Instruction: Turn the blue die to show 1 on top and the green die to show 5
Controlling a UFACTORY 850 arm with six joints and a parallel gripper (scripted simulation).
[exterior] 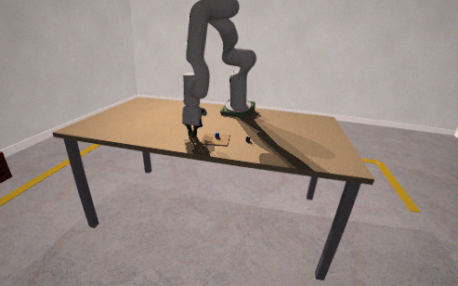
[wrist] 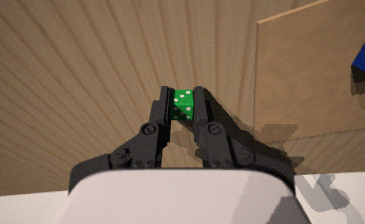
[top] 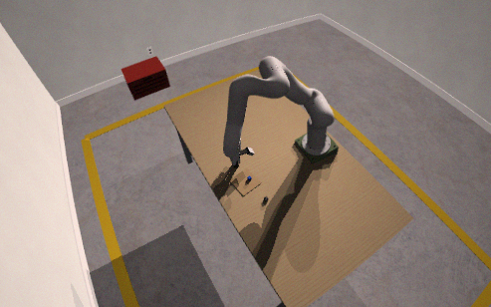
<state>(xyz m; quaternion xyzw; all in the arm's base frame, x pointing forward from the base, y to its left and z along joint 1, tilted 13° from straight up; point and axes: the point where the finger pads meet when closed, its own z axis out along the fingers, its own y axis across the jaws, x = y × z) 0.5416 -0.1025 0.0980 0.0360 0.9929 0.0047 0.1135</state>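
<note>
My gripper is now 1 cm past the mat, 14 cm to the right of it and 2 cm above it. Also, from my hand: black die 6 cm behind, 30 cm to the left, 1 cm below; then green die 1 cm below; then blue die 4 cm behind, 13 cm to the left, 1 cm below.
</note>
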